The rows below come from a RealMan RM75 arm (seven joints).
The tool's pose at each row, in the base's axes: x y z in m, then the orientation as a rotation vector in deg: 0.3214 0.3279 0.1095 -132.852 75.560 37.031; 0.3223 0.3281 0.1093 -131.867 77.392 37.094; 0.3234 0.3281 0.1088 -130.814 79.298 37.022; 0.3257 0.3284 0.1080 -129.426 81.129 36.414; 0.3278 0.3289 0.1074 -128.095 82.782 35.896; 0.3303 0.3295 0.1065 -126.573 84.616 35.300
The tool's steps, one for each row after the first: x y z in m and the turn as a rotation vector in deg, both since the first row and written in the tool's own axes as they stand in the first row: 0.0004 -0.0009 0.0001 0.364 0.090 1.439; 0.0012 -0.0018 0.0003 0.812 0.249 2.921; 0.0024 -0.0038 0.0006 1.775 0.492 4.321; 0.0034 -0.0058 0.0010 2.667 0.670 5.616; 0.0046 -0.0082 0.0016 3.679 0.871 7.069
